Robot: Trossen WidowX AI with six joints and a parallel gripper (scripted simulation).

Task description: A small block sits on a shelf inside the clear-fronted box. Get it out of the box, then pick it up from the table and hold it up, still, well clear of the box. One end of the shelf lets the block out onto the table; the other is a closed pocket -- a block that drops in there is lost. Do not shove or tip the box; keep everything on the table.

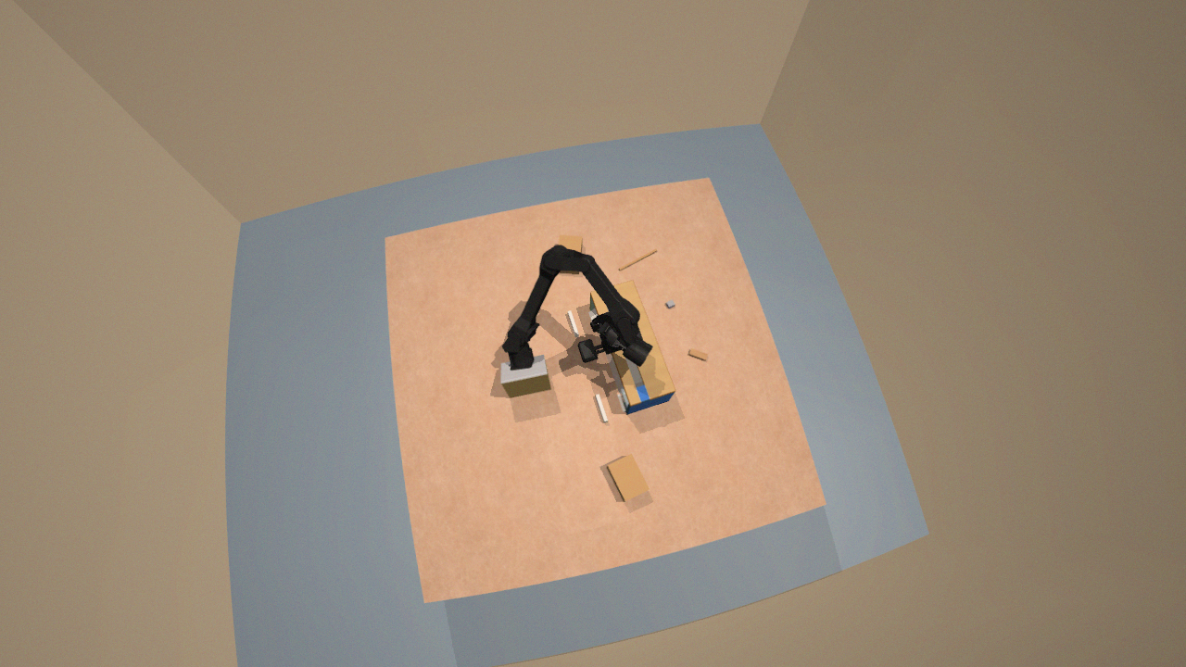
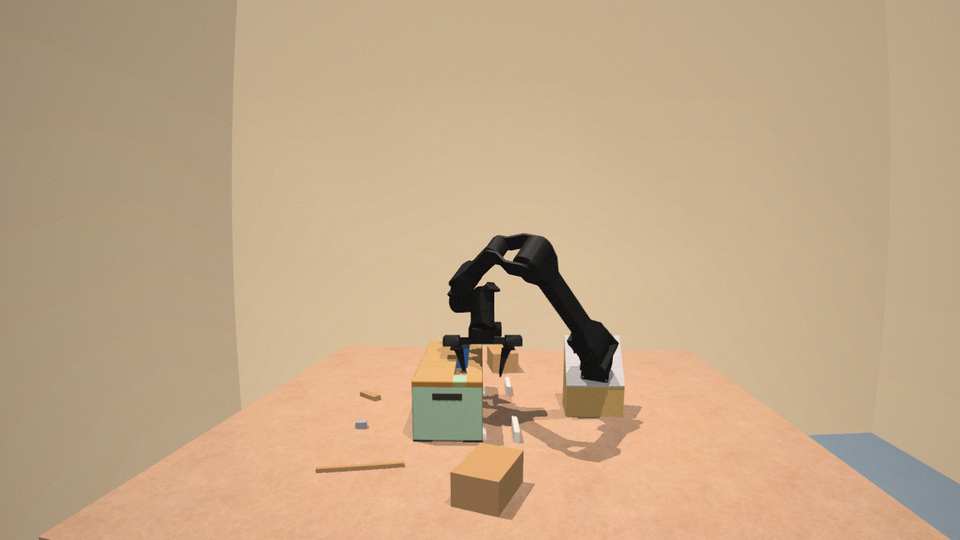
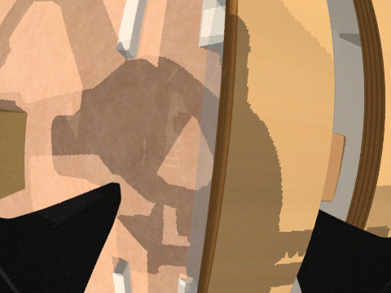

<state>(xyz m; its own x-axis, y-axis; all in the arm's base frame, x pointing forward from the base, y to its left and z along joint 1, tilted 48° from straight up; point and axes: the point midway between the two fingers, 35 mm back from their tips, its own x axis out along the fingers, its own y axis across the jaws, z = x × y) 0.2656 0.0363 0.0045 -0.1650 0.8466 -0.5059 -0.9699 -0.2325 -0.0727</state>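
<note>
Right now the small brown block is 40 mm ahead of my gripper tip and 30 mm to the left of it. Also, from my gripper tip: long box (40 mm ahead, 20 mm below); then thin stick (350 mm to the left, 160 mm ahead, 80 mm below); then tan chip (300 mm ahead, 80 mm below, 30 mm to the right).
</note>
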